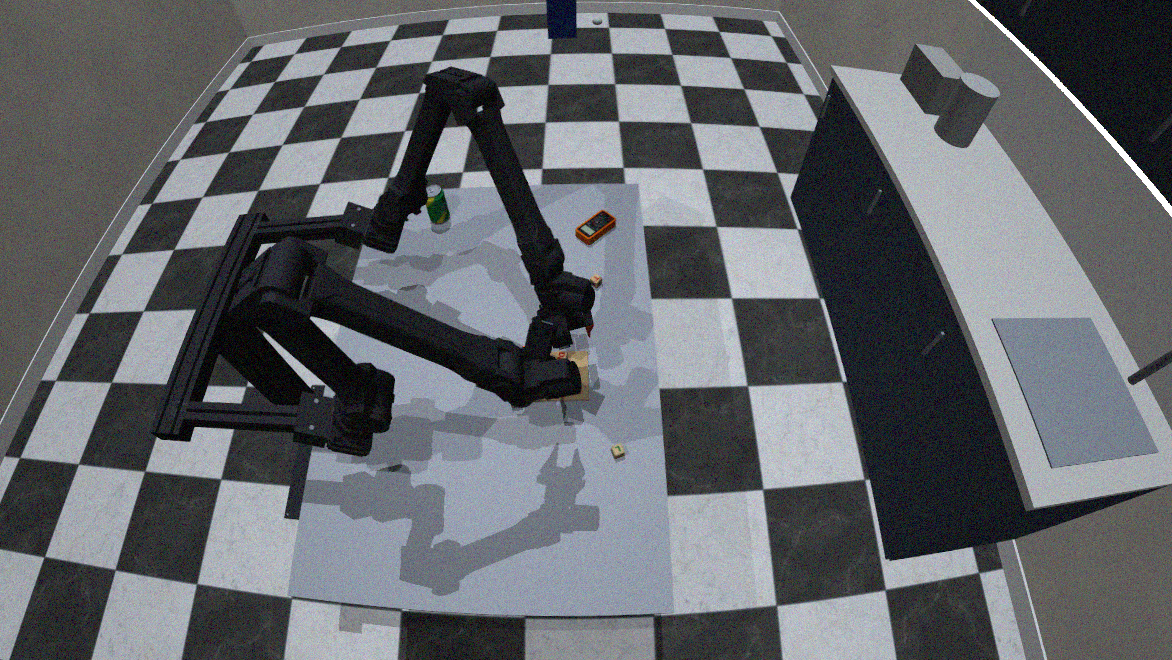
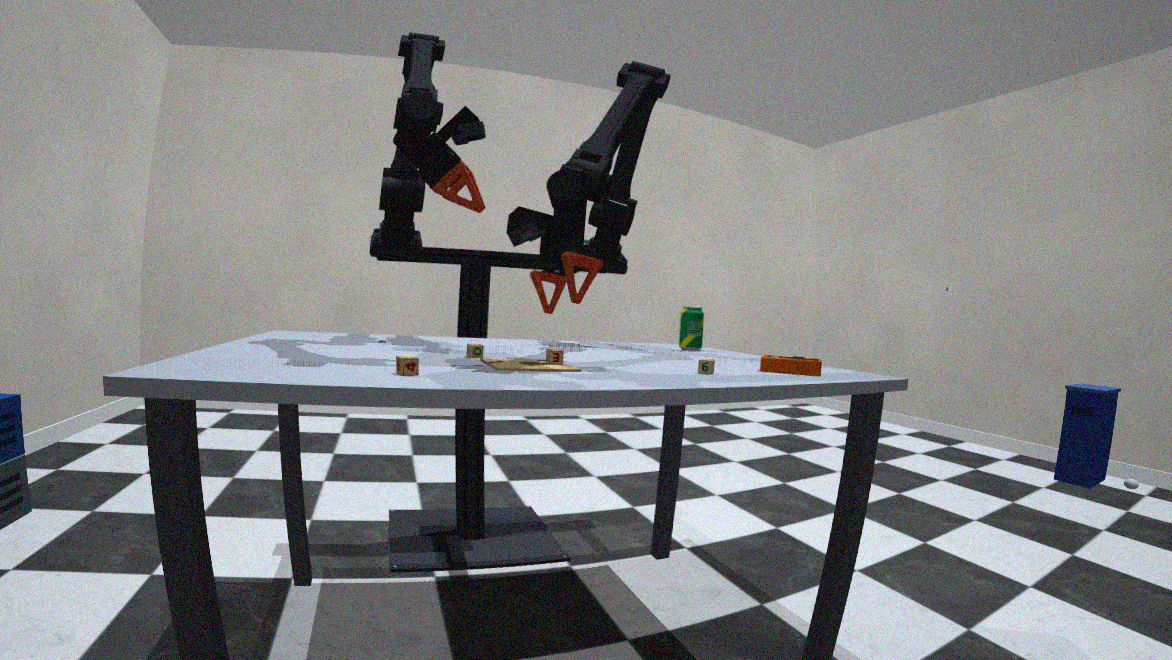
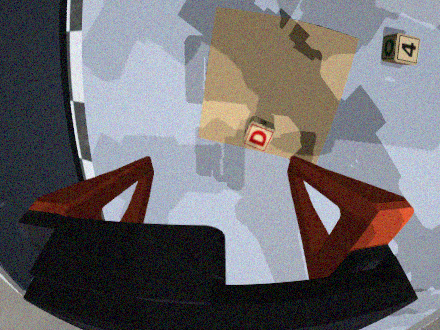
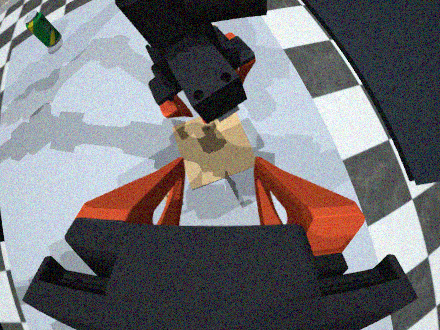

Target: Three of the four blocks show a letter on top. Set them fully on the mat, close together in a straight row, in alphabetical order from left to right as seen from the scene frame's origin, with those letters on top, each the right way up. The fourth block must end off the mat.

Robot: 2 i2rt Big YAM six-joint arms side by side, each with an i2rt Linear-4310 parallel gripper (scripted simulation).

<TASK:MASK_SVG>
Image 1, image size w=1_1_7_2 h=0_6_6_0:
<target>tan mat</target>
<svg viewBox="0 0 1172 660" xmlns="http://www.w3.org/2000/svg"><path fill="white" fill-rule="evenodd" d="M588 351L567 351L567 359L574 361L580 372L582 383L580 394L549 400L544 398L536 401L589 400Z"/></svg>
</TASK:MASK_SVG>
